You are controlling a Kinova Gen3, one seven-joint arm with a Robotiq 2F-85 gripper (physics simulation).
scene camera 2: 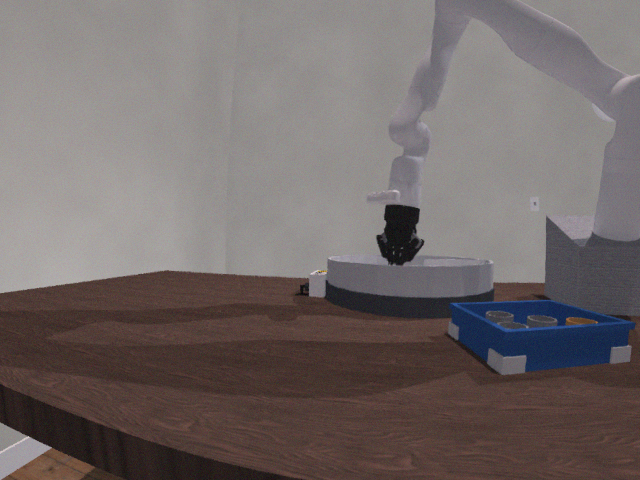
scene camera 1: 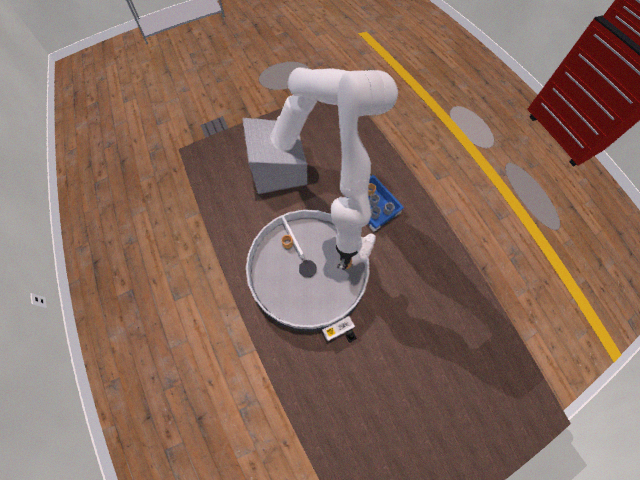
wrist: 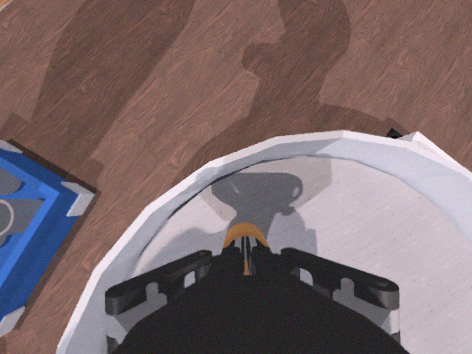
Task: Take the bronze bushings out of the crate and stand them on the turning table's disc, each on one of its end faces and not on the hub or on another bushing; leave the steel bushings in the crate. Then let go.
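Frame: origin at the arm's base, x right, y down, z ahead, level; metres.
Seen in the pictures: gripper, fingertip midpoint: (scene camera 1: pixel 346 263) (wrist: pixel 245 243); arm's base, origin of the base link: (scene camera 2: pixel 615 233) (scene camera 1: pixel 282 141).
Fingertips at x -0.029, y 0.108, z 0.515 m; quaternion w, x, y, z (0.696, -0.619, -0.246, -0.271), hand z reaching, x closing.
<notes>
Offsets run from my fingertips to a thing's top centre. "spot": to the spot under its first point.
My gripper (scene camera 1: pixel 343 266) (scene camera 2: pixel 396 263) (wrist: pixel 245 243) is shut on the wall of a bronze bushing {dx +0.000, dy -0.032, dz -0.002 m} (scene camera 1: pixel 349 265) (wrist: pixel 245 229), low inside the rim at the disc's crate side. The scene camera 2 view hides this bushing behind the turning table's rim {spot: dx -0.080, dy -0.008, dz -0.027 m} (scene camera 2: pixel 408 281); whether it touches the disc {dx +0.131, dy +0.001, dz -0.040 m} (scene camera 1: pixel 289 294) (wrist: pixel 370 215) I cannot tell. Another bronze bushing {dx +0.159, dy -0.029, dz -0.158 m} (scene camera 1: pixel 287 246) stands on the disc beside the white bar. The dark hub {dx +0.131, dy +0.001, dz -0.040 m} (scene camera 1: pixel 307 268) is at the centre. The blue crate {dx -0.223, dy +0.012, dz -0.193 m} (scene camera 1: pixel 388 192) (scene camera 2: pixel 563 347) (wrist: pixel 30 245) holds a bronze bushing {dx -0.242, dy +0.019, dz -0.253 m} (scene camera 1: pixel 371 192) (scene camera 2: pixel 581 321) and steel bushings (scene camera 1: pixel 389 212) (scene camera 2: pixel 541 321).
A white bar {spot: dx +0.136, dy -0.038, dz -0.153 m} (scene camera 1: pixel 293 237) reaches from the rim towards the hub. The raised rim {spot: dx +0.000, dy -0.038, dz +0.119 m} (wrist: pixel 345 137) surrounds the disc. A white control box {spot: dx +0.154, dy +0.004, dz +0.198 m} (scene camera 1: pixel 330 333) (scene camera 2: pixel 317 283) sits outside the rim. The grey robot pedestal (scene camera 1: pixel 279 175) (scene camera 2: pixel 589 273) stands behind the turning table.
</notes>
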